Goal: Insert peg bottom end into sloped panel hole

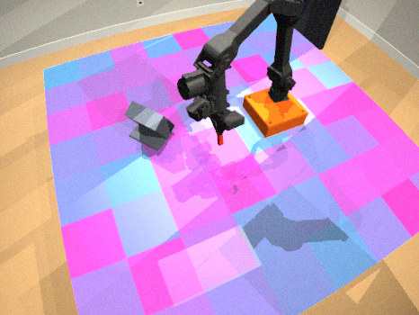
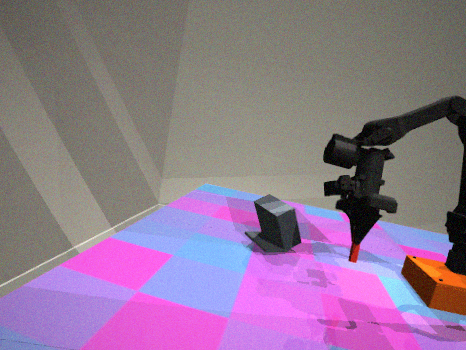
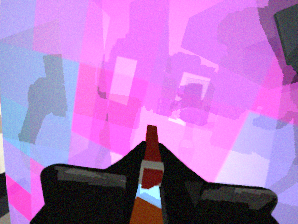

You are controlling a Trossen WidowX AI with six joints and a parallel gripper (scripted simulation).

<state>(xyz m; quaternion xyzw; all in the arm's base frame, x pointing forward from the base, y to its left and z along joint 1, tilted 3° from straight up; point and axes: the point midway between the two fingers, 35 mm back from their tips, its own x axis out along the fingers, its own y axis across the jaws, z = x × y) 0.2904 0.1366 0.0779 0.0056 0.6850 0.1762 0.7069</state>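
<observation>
The grey sloped panel lies 190 mm ahead of my gripper tip, 150 mm to the right of it and 40 mm below it. From my gripper tip the other things lie so: red peg (20 mm above).
</observation>
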